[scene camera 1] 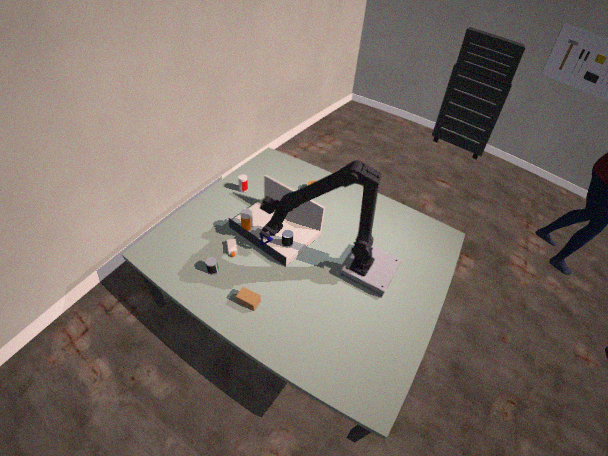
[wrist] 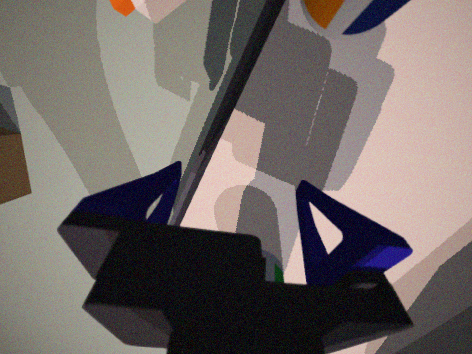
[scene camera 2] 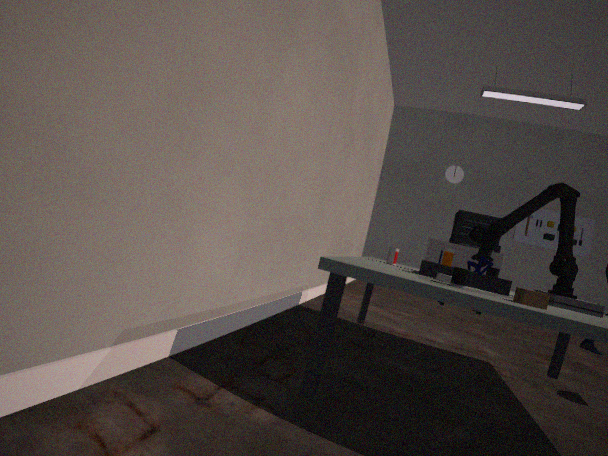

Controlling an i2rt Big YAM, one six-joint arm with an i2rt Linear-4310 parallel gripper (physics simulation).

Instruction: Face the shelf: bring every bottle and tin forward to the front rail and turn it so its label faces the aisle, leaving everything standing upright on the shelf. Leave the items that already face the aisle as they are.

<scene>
same spot on shelf board: (wrist: 372, 121) = (scene camera 1: 262, 227)
</scene>
